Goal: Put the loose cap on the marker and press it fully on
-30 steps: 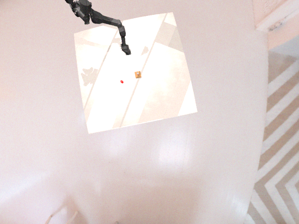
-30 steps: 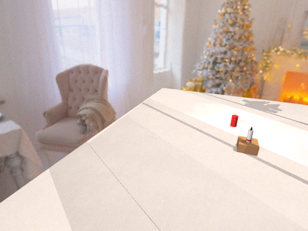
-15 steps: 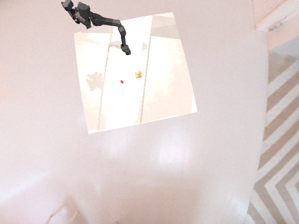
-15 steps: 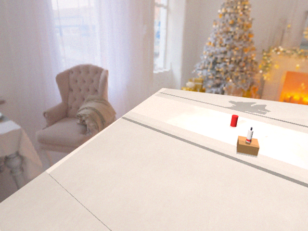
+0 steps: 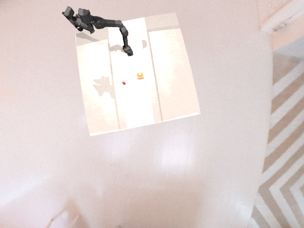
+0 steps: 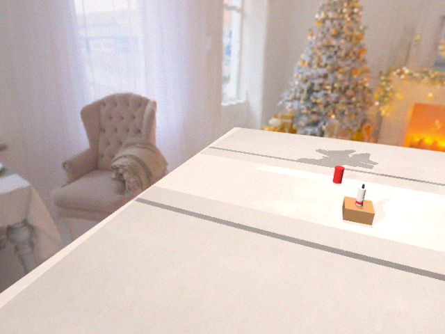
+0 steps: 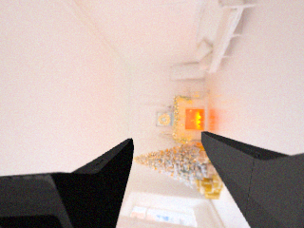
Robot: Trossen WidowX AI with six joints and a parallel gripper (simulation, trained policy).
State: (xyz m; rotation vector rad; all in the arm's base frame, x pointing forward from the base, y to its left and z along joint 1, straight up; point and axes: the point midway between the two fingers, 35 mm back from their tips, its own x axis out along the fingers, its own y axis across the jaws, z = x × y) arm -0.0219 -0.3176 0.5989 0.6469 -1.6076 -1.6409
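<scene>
Now: the red cap 39 cm ahead of my gripper tip, 22 cm to the left of it and 58 cm below it. The rest, counted from my gripper tip: holder block 34 cm ahead, 41 cm to the left, 59 cm below.
</scene>
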